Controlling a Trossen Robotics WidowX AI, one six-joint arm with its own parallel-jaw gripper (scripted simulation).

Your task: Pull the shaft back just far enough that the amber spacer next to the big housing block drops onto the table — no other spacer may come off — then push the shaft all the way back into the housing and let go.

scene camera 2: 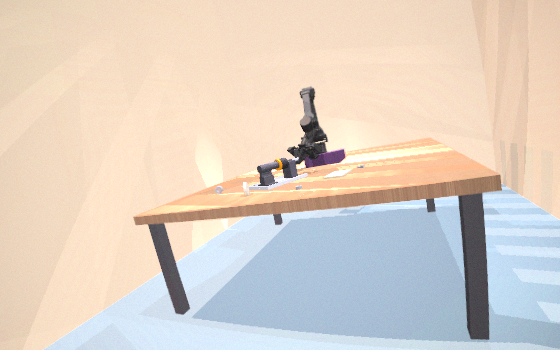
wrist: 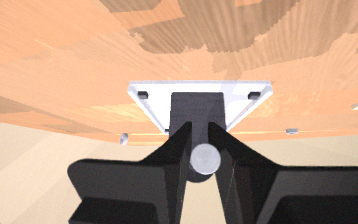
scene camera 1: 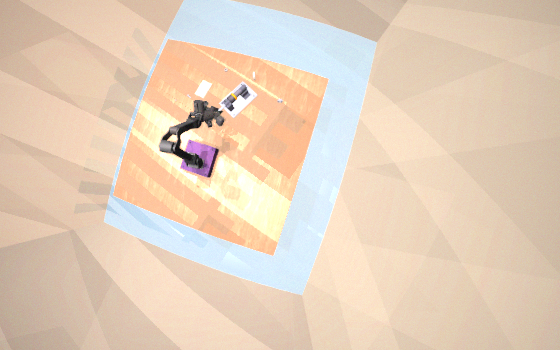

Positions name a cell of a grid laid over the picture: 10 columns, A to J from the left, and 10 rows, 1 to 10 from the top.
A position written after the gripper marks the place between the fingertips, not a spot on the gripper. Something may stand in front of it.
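The gripper (wrist: F6) is visible, together with a shaft (wrist: F8).
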